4 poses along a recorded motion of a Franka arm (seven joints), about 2.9 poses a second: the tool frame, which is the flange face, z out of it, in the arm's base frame.
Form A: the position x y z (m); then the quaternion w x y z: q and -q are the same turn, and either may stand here.
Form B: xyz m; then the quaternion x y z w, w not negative. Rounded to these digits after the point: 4 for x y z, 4 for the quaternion.
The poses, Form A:
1: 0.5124, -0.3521, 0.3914, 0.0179, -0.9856, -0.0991, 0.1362
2: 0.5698, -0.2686, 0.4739, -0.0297, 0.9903, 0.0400, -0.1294
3: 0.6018, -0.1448, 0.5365, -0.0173, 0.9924, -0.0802, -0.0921
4: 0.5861, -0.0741, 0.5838, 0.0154, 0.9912, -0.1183, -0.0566
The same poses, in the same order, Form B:
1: 0.5124, -0.3521, 0.3914, -0.9856, -0.0991, 0.1362, 0.0179
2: 0.5698, -0.2686, 0.4739, -0.9903, -0.0400, 0.1294, 0.0297
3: 0.6018, -0.1448, 0.5365, -0.9924, 0.0802, 0.0921, 0.0173
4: 0.5861, -0.0741, 0.5838, 0.9912, -0.1183, -0.0566, 0.0154
